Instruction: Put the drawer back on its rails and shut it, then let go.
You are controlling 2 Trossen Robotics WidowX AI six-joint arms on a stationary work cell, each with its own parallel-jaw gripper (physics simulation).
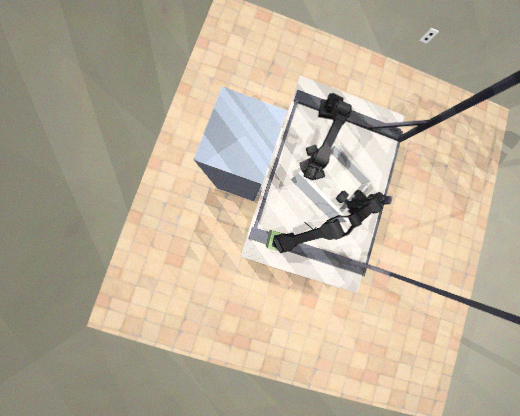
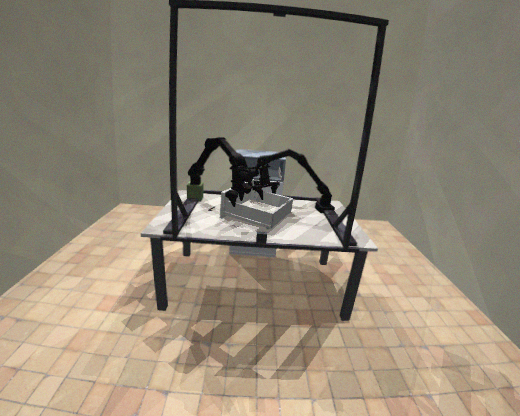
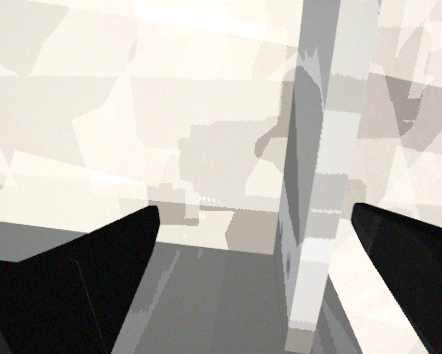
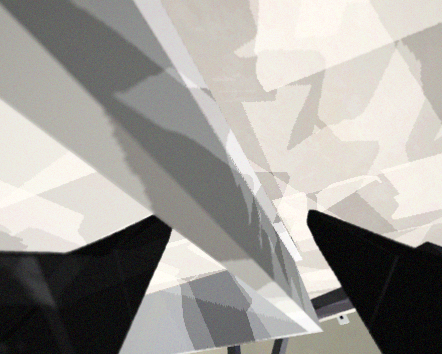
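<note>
The grey drawer sits off its rails on the white table, open side up and turned at an angle to the table's edges. The pale blue cabinet stands beyond the table's far edge; its rails cannot be made out. My left gripper is open and empty at one drawer wall, whose top edge shows between the fingers, nearer the right-hand one. My right gripper is open and empty, with another drawer wall running diagonally between its fingertips.
A green block is at my left arm's base. Dark rails edge the white table. A tall black frame rises at its near side. My two grippers are close together over the drawer.
</note>
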